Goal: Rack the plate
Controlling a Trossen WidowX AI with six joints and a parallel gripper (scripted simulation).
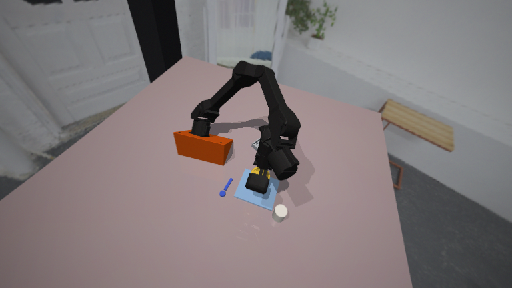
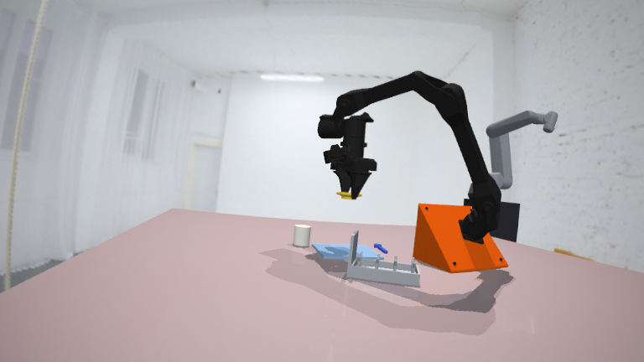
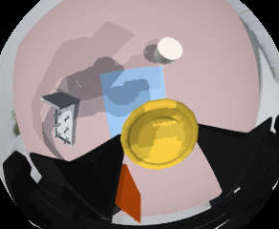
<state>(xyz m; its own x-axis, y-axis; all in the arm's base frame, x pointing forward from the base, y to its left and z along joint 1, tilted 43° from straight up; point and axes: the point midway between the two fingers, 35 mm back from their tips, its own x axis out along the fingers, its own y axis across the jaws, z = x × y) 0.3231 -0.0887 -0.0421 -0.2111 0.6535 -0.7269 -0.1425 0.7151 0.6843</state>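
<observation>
The grey dish rack is 4 cm behind my gripper tip, 22 cm to the left of it and 11 cm below it. Also, from my gripper tip: cream cup (11 cm ahead, 3 cm to the right, 11 cm below); then yellow plate (1 cm above); then light blue mat (3 cm to the left, 13 cm below).
</observation>
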